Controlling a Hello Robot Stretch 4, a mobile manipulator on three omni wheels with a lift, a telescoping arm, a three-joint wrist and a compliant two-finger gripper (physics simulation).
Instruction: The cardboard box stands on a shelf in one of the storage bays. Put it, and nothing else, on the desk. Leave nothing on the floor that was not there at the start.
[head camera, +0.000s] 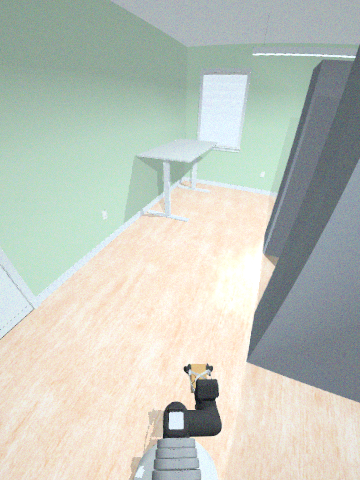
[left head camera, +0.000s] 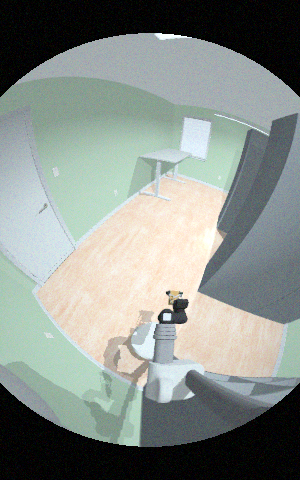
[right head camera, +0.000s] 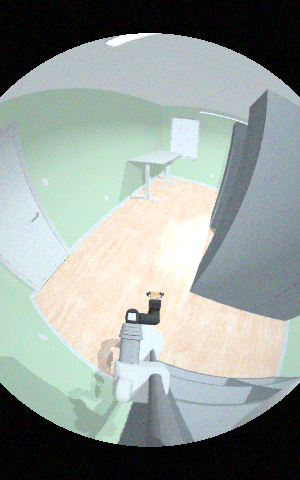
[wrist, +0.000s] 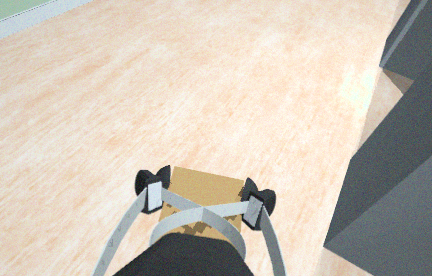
Labels:
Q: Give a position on a cardboard box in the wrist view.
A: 206, 189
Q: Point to a desk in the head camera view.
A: At 185, 150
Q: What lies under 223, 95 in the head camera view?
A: A blind-covered window.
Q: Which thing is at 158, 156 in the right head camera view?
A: A desk.

